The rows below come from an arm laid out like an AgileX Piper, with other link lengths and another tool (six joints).
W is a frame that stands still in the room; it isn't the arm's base.
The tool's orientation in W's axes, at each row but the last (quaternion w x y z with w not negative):
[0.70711 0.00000 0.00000 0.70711]
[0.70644 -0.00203 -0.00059 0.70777]
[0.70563 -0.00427 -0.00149 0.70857]
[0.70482 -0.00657 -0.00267 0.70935]
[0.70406 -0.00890 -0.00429 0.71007]
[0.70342 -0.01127 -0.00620 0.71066]
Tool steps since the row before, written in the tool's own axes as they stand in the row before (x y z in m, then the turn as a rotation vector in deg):
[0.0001 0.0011 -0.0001 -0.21 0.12 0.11]
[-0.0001 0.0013 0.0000 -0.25 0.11 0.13]
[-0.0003 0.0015 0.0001 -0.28 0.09 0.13]
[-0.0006 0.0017 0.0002 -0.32 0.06 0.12]
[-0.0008 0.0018 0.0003 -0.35 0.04 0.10]
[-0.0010 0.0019 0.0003 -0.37 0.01 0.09]
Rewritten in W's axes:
[-0.0011 0.0001 -0.0001 -0.12 -0.21 0.11]
[-0.0013 -0.0001 0.0000 -0.11 -0.25 0.13]
[-0.0015 -0.0003 0.0001 -0.09 -0.28 0.13]
[-0.0017 -0.0006 0.0002 -0.06 -0.32 0.12]
[-0.0018 -0.0008 0.0003 -0.04 -0.35 0.10]
[-0.0019 -0.0010 0.0003 -0.01 -0.37 0.09]

